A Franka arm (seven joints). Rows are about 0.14 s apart.
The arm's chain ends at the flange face. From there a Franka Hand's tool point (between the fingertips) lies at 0.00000 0.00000 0.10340 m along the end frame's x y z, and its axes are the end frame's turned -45 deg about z.
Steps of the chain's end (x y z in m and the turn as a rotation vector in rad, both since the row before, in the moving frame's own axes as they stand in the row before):
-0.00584 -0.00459 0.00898 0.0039 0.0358 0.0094
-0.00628 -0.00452 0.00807 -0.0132 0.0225 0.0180
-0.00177 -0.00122 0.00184 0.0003 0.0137 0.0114
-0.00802 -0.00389 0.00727 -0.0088 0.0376 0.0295
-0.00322 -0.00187 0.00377 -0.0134 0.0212 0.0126
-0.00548 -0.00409 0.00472 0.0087 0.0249 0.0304
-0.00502 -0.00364 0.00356 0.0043 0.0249 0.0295
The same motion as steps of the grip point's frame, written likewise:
0.00201 -0.00503 0.00891 -0.0226 0.0281 0.0094
-0.00059 -0.00502 0.00803 -0.0252 0.0066 0.0180
0.00063 -0.00113 0.00183 -0.0095 0.0099 0.0114
-0.00087 -0.00500 0.00719 -0.0328 0.0204 0.0295
-0.00040 -0.00107 0.00374 -0.0245 0.0055 0.0126
0.00146 -0.00555 0.00468 -0.0115 0.0238 0.0304
0.00114 -0.00459 0.00353 -0.0146 0.0206 0.0295

